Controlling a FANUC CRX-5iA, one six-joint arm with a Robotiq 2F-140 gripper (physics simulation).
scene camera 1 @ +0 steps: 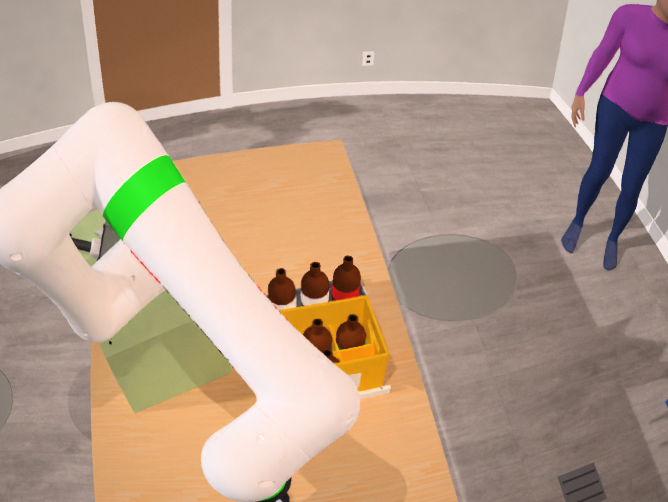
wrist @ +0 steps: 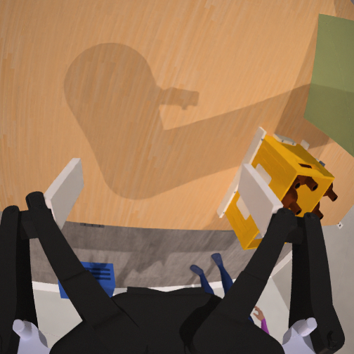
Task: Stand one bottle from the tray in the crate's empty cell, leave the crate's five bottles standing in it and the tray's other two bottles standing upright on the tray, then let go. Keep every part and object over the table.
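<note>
Three brown bottles (scene camera 1: pixel 281 290) (scene camera 1: pixel 314 283) (scene camera 1: pixel 346 277) stand upright on the dark tray (scene camera 1: pixel 298 295) behind the yellow crate (scene camera 1: pixel 378 368) (wrist: pixel 280 159); the rightmost has a red label, the other two white. In the crate, two bottles (scene camera 1: pixel 317 337) (scene camera 1: pixel 351 333) show clearly and part of a third in front of them. The arm hides the crate's left part. The front right cell, by the orange divider (scene camera 1: pixel 357 353), shows no bottle. My gripper (wrist: pixel 161 174) is open and empty, away from the crate; its fingers are out of sight in the scene view.
A white strip (scene camera 1: pixel 378 391) (wrist: pixel 225 202) lies along the crate's front. A green surface (scene camera 1: pixel 172 361) (wrist: pixel 331 65) is at the left of the wooden table (scene camera 1: pixel 291 188) (wrist: pixel 40 100). The arm (scene camera 1: pixel 216 291) spans above the table. A person (scene camera 1: pixel 631 70) stands beyond the table's right edge.
</note>
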